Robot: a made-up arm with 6 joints.
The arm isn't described. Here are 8 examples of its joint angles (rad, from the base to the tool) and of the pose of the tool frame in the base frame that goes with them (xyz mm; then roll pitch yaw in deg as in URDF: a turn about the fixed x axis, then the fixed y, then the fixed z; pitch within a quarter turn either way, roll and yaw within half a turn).
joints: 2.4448 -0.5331 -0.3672 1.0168 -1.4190 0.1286
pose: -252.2 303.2 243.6 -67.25 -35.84 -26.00
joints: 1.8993 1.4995 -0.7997 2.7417 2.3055 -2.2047
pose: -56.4 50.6 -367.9 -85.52 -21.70 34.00
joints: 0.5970 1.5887 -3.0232 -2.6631 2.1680 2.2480
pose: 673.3 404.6 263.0 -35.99 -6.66 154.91
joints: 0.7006 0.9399 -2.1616 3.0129 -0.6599 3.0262
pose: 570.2 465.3 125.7 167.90 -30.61 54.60
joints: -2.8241 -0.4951 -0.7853 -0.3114 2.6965 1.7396
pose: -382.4 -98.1 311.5 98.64 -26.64 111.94
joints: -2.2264 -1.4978 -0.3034 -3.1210 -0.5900 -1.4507
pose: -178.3 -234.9 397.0 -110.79 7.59 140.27
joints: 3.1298 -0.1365 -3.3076 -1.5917 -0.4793 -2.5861
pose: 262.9 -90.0 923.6 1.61 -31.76 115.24
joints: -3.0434 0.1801 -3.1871 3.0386 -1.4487 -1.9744
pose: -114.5 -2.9 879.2 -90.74 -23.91 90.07
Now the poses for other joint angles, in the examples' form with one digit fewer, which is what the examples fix.
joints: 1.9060 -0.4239 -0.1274 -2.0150 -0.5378 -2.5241
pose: -175 257 -11 -163.9 28.2 21.1
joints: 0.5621 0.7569 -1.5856 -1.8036 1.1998 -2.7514
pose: 639 347 14 -95.3 -21.5 -121.4
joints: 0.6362 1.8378 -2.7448 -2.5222 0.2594 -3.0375
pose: 588 462 -228 -128.8 -46.6 -32.7
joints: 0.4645 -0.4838 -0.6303 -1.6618 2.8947 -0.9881
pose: 389 111 323 46.3 49.6 -83.7
